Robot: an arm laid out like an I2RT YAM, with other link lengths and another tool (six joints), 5 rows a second.
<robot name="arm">
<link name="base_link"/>
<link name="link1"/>
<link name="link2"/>
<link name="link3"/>
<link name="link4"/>
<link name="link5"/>
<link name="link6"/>
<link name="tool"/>
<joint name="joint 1" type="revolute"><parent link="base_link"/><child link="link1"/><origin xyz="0 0 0.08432"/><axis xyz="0 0 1"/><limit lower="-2.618" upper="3.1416"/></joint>
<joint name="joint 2" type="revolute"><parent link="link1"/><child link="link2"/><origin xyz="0.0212 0.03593 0.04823"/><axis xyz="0 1 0"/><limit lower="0" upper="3.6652"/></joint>
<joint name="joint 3" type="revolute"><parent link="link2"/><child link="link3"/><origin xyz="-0.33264 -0.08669 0"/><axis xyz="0 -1 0"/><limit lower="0" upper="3.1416"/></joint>
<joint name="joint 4" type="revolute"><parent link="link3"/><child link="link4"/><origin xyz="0.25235 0.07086 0.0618"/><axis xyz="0 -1 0"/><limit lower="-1.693" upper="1.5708"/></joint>
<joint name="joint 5" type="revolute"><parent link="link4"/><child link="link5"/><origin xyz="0.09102 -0.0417 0.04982"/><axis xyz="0 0 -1"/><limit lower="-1.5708" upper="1.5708"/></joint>
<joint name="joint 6" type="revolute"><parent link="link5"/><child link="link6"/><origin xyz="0.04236 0 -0.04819"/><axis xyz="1 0 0"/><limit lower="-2.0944" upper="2.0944"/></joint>
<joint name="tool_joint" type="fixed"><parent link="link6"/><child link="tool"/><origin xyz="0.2 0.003 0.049" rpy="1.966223 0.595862 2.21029"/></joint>
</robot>
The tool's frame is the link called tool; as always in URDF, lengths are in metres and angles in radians.
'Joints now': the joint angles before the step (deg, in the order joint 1, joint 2, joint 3, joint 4, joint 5, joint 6). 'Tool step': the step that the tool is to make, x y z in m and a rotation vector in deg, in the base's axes. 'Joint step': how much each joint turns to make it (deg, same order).
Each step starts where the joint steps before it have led.
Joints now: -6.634, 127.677, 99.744, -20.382, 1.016, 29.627
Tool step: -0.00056, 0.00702, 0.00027, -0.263, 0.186, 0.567
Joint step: 0.612, -0.262, -0.284, -0.131, 0.241, -0.153
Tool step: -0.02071, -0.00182, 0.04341, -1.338, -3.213, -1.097
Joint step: 0.262, -6.950, -5.770, 2.142, 1.660, 0.306
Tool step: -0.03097, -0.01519, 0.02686, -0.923, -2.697, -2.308
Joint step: -1.026, -6.886, -7.978, 3.846, 1.357, 0.438
